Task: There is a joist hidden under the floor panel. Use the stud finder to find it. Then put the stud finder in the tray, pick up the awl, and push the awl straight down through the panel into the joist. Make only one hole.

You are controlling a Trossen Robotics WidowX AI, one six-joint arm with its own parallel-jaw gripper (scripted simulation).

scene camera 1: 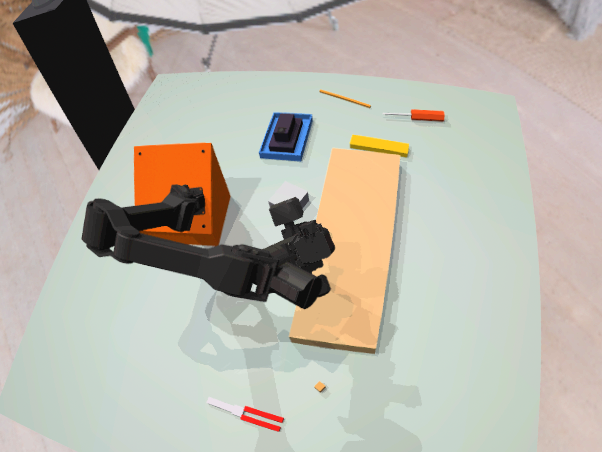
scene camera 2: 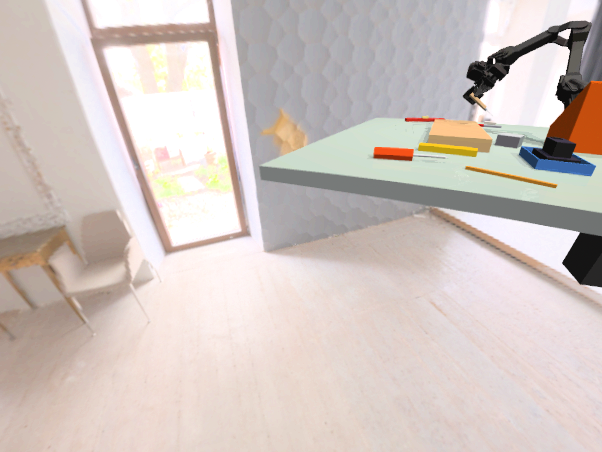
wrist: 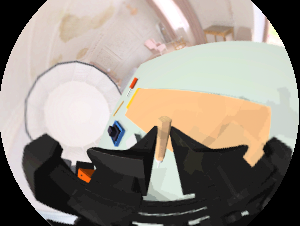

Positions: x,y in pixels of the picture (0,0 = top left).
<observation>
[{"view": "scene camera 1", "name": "gripper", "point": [324,237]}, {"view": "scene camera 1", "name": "stud finder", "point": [286,133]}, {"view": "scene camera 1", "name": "yellow bar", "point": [357,142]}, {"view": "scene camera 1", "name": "blue tray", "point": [264,152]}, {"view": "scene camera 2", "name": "gripper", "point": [473,97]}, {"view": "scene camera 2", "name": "blue tray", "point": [525,152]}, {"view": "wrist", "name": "gripper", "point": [163,128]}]
</observation>
